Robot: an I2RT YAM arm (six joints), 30 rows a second.
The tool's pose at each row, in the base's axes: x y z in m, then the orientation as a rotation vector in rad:
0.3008, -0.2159, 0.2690, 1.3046, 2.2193, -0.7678
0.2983, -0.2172, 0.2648, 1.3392, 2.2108, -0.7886
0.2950, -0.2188, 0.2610, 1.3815, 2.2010, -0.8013
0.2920, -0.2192, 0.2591, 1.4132, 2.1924, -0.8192
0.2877, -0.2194, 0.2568, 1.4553, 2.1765, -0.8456
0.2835, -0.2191, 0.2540, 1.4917, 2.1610, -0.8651
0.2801, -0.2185, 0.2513, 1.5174, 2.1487, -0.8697
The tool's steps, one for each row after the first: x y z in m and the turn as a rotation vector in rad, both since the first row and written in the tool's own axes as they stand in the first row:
0.0029, -0.0017, 0.0037, 0.0259, 0.0095, 0.0158
0.0058, -0.0044, 0.0073, 0.0490, 0.0239, 0.0374
0.0081, -0.0068, 0.0087, 0.0720, 0.0329, 0.0520
0.0113, -0.0101, 0.0101, 0.1039, 0.0418, 0.0729
0.0152, -0.0131, 0.0115, 0.1292, 0.0493, 0.0923
0.0188, -0.0152, 0.0128, 0.1407, 0.0550, 0.1089

